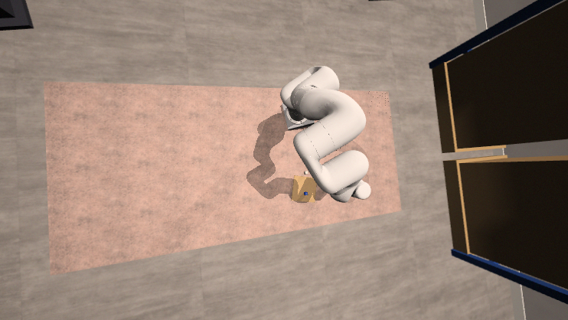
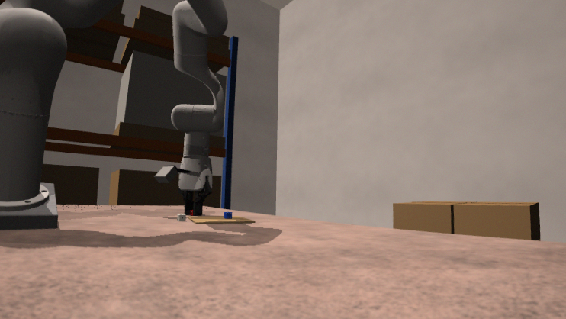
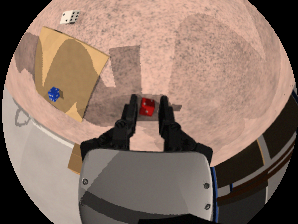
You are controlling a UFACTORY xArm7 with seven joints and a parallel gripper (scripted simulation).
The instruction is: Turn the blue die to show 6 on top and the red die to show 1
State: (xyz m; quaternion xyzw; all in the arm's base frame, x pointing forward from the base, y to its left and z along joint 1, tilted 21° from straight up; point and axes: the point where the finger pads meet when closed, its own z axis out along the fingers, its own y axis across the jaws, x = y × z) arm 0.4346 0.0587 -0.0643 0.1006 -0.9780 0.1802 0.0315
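Right now the red die is 10 mm below my hand. Round my hand: tan mat: 150 mm to the right, 20 mm below, 20 mm behind; blue die: 150 mm to the right, 10 mm below, 10 mm ahead; white die: 110 mm to the right, 100 mm behind, 10 mm below.
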